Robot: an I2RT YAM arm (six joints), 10 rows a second.
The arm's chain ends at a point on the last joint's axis. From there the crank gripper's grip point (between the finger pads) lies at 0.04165 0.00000 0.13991 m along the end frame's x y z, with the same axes.
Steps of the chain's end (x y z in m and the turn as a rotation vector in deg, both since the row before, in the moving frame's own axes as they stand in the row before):
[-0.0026 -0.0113 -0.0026 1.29 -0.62 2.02]
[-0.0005 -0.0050 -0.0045 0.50 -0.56 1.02]
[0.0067 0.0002 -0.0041 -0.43 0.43 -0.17]
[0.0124 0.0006 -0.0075 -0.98 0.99 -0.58]
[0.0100 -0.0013 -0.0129 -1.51 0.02 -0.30]
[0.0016 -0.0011 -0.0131 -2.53 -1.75 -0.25]
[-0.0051 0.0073 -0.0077 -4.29 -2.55 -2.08]
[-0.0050 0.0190 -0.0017 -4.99 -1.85 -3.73]
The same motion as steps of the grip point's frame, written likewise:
[-0.0041 -0.0130 -0.0022 1.29 -0.62 2.02]
[-0.0019 -0.0055 -0.0041 0.50 -0.56 1.02]
[0.0078 0.0011 -0.0044 -0.43 0.43 -0.17]
[0.0148 0.0026 -0.0083 -0.98 0.99 -0.58]
[0.0101 0.0022 -0.0130 -1.51 0.02 -0.30]
[-0.0027 0.0049 -0.0120 -2.53 -1.75 -0.25]
[-0.0112 0.0164 -0.0063 -4.29 -2.55 -2.08]
[-0.0092 0.0287 -0.0008 -4.99 -1.85 -3.73]

